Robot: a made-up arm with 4 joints. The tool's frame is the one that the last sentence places. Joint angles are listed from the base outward.
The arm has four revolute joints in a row. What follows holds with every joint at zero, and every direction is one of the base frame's.
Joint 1 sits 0.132 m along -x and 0.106 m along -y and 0.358 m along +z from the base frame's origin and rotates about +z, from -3.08 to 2.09 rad.
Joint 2 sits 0.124 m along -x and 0.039 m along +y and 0.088 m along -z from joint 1 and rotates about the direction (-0.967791, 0.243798, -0.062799), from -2.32 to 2.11 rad.
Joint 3 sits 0.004 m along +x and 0.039 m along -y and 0.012 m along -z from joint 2 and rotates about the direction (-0.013, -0.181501, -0.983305), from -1.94 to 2.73 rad.
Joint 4 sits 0.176 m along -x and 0.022 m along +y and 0.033 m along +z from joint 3 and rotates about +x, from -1.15 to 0.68 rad.
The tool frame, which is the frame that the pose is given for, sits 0.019 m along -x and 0.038 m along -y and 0.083 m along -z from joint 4; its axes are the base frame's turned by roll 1.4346, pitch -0.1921 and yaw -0.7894 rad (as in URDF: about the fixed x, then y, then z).
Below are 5 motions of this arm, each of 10 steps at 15 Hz.
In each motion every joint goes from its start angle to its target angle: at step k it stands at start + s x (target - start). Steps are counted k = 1, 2, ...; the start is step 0. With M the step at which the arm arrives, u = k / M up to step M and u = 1 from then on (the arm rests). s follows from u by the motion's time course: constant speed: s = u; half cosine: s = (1 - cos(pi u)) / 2; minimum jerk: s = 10 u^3 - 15 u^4 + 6 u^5.
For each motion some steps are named. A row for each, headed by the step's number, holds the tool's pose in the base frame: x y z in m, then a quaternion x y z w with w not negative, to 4 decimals.
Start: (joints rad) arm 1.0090 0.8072 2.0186 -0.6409
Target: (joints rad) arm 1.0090 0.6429 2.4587 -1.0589
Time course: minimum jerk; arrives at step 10
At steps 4, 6, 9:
4: -0.2629 -0.1176 0.1145 0.0426 -0.8375 -0.3322 0.4319
6: -0.2560 -0.0862 0.1286 -0.0260 -0.8025 -0.4262 0.4167
9: -0.2473 -0.0610 0.1448 -0.0825 -0.7585 -0.5032 0.4058

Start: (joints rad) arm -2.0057 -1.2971 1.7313 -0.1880
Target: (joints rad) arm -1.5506 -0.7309 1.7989 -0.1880
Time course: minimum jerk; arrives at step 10
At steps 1, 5, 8, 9, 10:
1: 0.0791 -0.0625 0.3795 -0.0009 0.4427 0.5724 0.6902
5: 0.0843 -0.0364 0.3409 0.0799 0.4628 0.6663 0.5792
8: 0.0775 -0.0061 0.3007 0.1474 0.4950 0.7206 0.4625
9: 0.0759 -0.0025 0.2960 0.1545 0.4994 0.7248 0.4488
10: 0.0756 -0.0019 0.2952 0.1557 0.5001 0.7255 0.4464

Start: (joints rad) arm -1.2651 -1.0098 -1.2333 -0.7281
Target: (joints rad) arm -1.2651 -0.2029 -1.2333 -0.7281
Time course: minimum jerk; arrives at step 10
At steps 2, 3, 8, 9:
2: -0.2664 -0.0515 0.0827 0.3987 -0.6632 0.0156 0.6332
3: -0.2822 -0.0516 0.0951 0.3957 -0.6369 -0.0013 0.6617
8: -0.3581 -0.0483 0.2197 0.3515 -0.4096 -0.1244 0.8326
9: -0.3601 -0.0478 0.2289 0.3475 -0.3936 -0.1319 0.8408

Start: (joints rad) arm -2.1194 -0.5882 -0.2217 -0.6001
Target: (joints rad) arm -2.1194 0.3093 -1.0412 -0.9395
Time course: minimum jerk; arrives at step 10
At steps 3, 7, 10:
3: -0.0780 0.1814 0.1767 -0.0145 -0.6433 -0.6696 0.3710
7: -0.1922 0.1513 0.3279 0.0187 -0.3268 -0.6320 0.7024
10: -0.2033 0.1237 0.3669 0.0482 -0.2441 -0.6033 0.7577

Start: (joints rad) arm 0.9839 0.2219 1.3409 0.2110
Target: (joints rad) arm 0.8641 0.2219 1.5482 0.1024
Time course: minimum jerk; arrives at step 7
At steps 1, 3, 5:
1: -0.3472 -0.1506 0.1414 0.6132 -0.5204 -0.2324 0.5470
3: -0.3435 -0.1327 0.1404 0.5779 -0.5597 -0.2600 0.5340
5: -0.3358 -0.1085 0.1396 0.5242 -0.6103 -0.2995 0.5129

